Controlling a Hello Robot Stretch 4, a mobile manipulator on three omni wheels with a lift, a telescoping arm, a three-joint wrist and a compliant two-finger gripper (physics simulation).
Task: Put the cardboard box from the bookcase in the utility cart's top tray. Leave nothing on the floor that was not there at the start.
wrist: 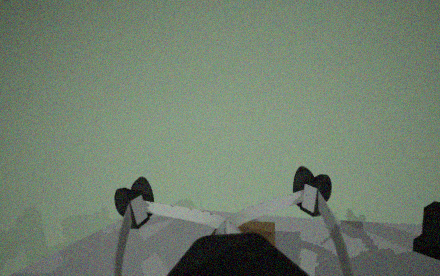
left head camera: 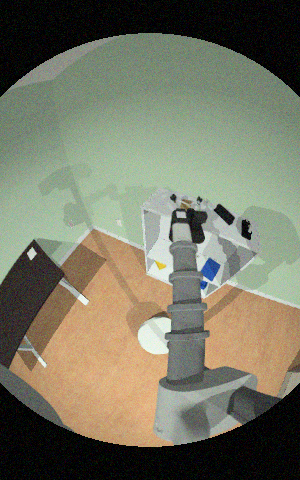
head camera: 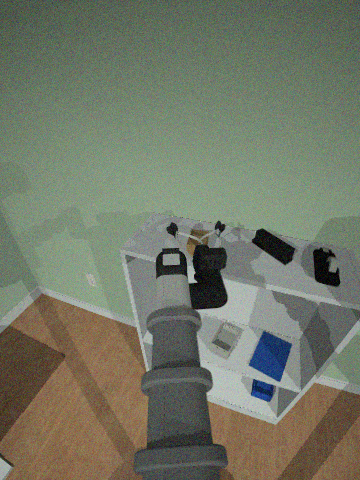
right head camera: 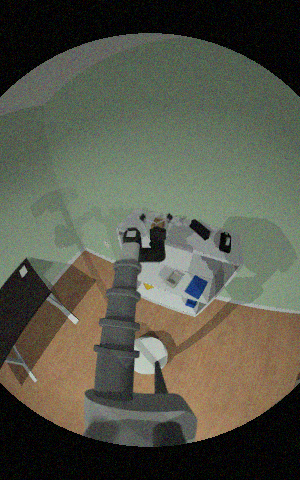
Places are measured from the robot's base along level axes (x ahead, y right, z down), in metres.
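Pixels of known places: gripper, between the fingertips: (wrist: 222, 188) (left head camera: 185, 196) (head camera: 195, 224) (right head camera: 155, 214); robot's base, origin of its link: (left head camera: 157, 334) (right head camera: 146, 354).
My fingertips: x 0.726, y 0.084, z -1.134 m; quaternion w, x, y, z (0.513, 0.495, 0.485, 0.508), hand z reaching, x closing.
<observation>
Ahead of a thing's pixels: the offset from my fingertips to its top centre. "pt": to the spot under its first point. Level surfaces: height alone.
The brown cardboard box @(dx +0.002, dy +0.011, dz +0.052 m) (head camera: 192, 246) (left head camera: 186, 204) (right head camera: 158, 224) (wrist: 265, 229) sits on the top of the white bookcase @(pt dx +0.095, dy -0.188, dz +0.102 m) (head camera: 142, 236) (left head camera: 151, 200) (right head camera: 126, 229) (wrist: 75, 257), towards its left end. My gripper (head camera: 196, 228) (left head camera: 186, 198) (right head camera: 156, 217) (wrist: 222, 188) is open, with its fingers spread wide and nothing between the tips. It is over the bookcase top, and its fingers cross in front of the box in the head view. The gripper body hides part of the box in the wrist view. I cannot make out the utility cart in these views.
A black block @(dx -0.029, dy +0.265, dz +0.048 m) (head camera: 273, 246) (wrist: 430, 232) and a black item @(dx -0.128, dy +0.414, dz +0.032 m) (head camera: 326, 267) stand to the box's right. The shelves hold a grey bin @(pt dx -0.022, dy +0.181, dz +0.667 m) (head camera: 227, 339) and blue items @(dx -0.116, dy +0.376, dz +0.670 m) (head camera: 270, 355) @(dx -0.112, dy +0.421, dz +0.987 m) (head camera: 262, 390). The wall is behind. A dark table @(dz +0.442 m) (left head camera: 30, 295) and round white object (right head camera: 151, 355) are nearby.
</observation>
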